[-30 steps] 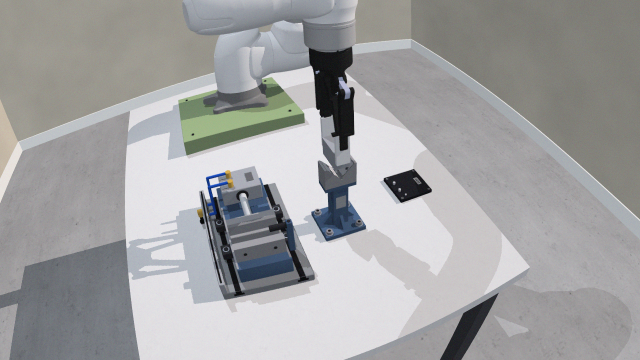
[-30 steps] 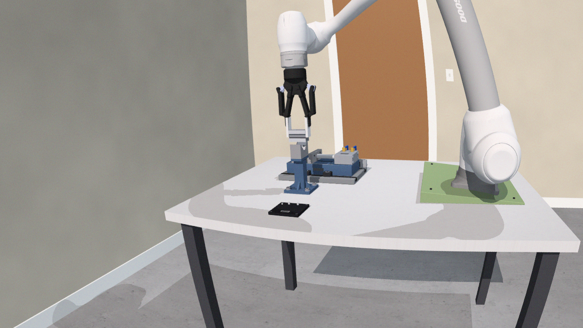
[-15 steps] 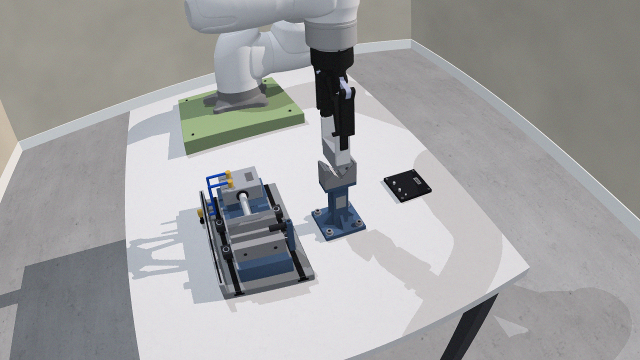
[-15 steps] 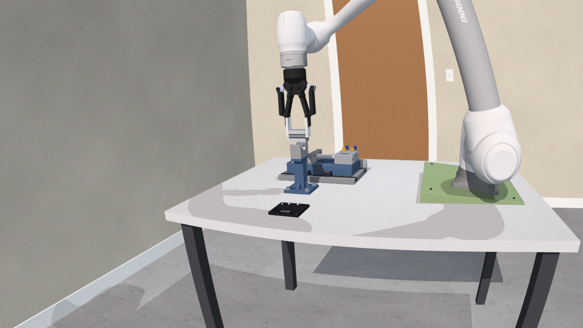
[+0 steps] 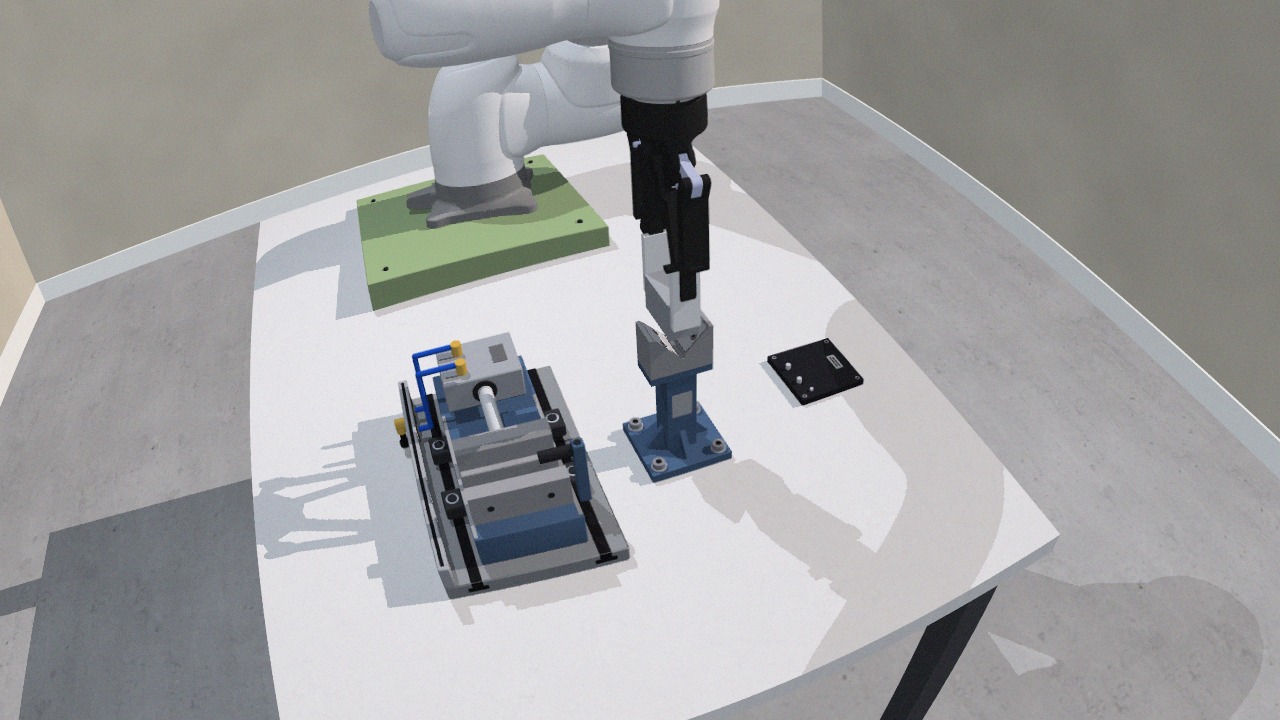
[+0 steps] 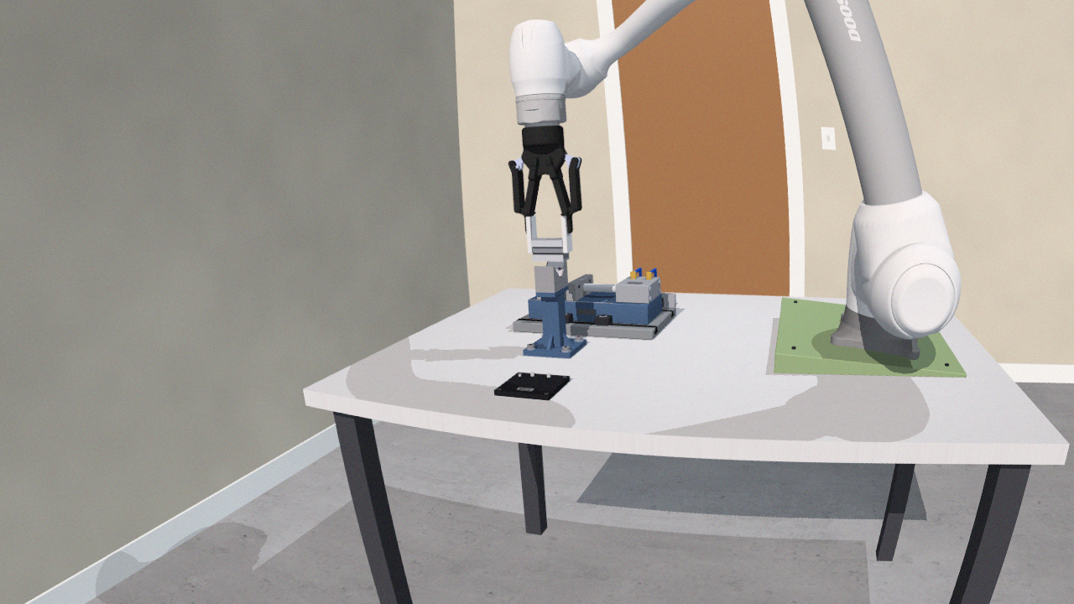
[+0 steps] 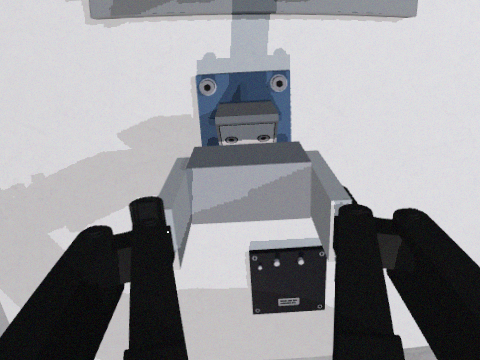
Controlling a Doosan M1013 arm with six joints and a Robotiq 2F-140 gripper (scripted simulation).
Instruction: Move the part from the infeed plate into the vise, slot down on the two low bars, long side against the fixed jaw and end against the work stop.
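My gripper is now 10 mm to the right of the part and 30 mm above it. From my hand the other things lie so: blue work stop post 80 mm ahead, 110 mm to the right, 150 mm below; then blue v-block stand 150 mm below; then work stop 80 mm ahead, 130 mm to the right, 120 mm below.
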